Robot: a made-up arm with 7 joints. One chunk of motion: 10 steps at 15 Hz.
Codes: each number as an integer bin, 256 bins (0 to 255) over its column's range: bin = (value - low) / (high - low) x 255, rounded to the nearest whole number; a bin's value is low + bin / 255 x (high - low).
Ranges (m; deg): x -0.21..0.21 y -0.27..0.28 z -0.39..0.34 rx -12..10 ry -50..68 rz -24..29
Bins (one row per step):
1: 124 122 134 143 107 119
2: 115 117 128 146 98 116
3: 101 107 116 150 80 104
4: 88 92 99 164 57 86
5: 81 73 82 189 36 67
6: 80 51 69 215 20 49
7: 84 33 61 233 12 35
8: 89 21 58 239 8 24
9: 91 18 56 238 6 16
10: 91 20 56 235 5 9
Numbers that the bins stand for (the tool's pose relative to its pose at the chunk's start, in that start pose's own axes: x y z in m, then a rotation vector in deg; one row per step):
1: -0.0058 -0.0069 -0.0064 0.34 -0.49 0.73
2: -0.0206 -0.0176 -0.0236 0.60 -4.65 0.11
3: -0.0436 -0.0392 -0.0579 0.94 -12.98 -2.38
4: -0.0651 -0.0716 -0.1066 2.15 -23.62 -6.13
5: -0.0766 -0.1125 -0.1553 4.31 -33.34 -10.07
6: -0.0782 -0.1600 -0.1925 6.55 -40.75 -13.82
7: -0.0716 -0.1988 -0.2154 8.10 -44.45 -16.73
8: -0.0634 -0.2247 -0.2240 8.62 -46.30 -19.01
9: -0.0601 -0.2312 -0.2297 8.53 -47.22 -20.67
10: -0.0601 -0.2269 -0.2297 8.27 -47.69 -22.13

